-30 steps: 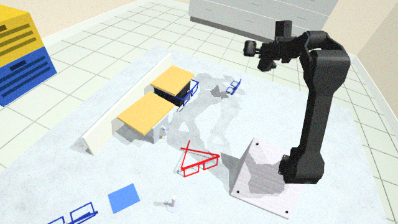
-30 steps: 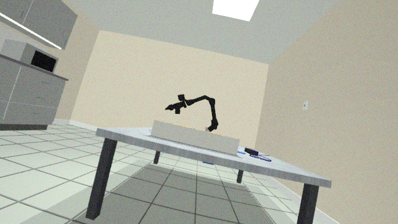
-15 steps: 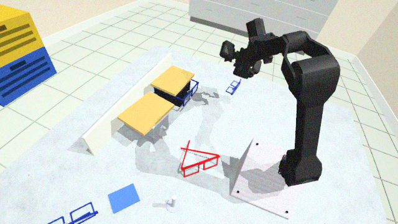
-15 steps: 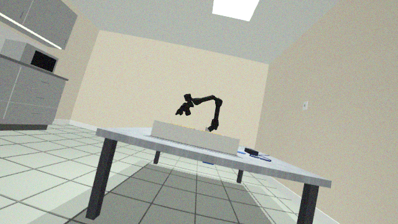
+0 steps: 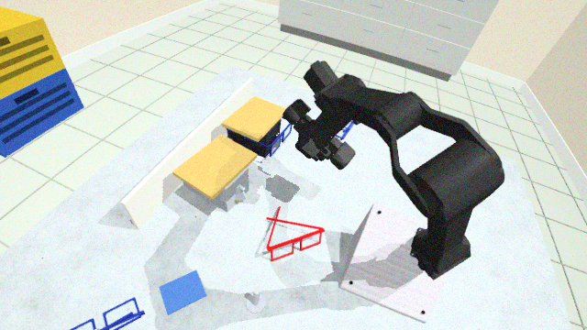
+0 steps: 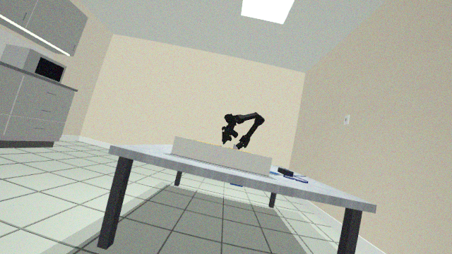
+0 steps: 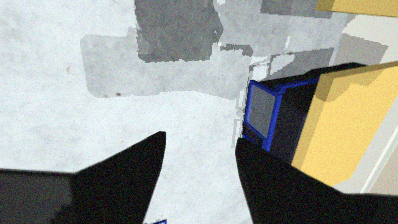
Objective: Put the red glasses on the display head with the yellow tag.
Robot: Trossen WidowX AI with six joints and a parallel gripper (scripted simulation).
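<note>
Right now the white peg is 35 cm to the left of my gripper tip, 11 cm below it and 2 cm behind it. Also, from my gripper tip: white wall 29 cm ahead, 8 cm below, 1 cm to the left; pale head 16 cm ahead, 12 cm to the left, 7 cm below; black head 15 cm ahead, 10 cm to the right, 7 cm below.
</note>
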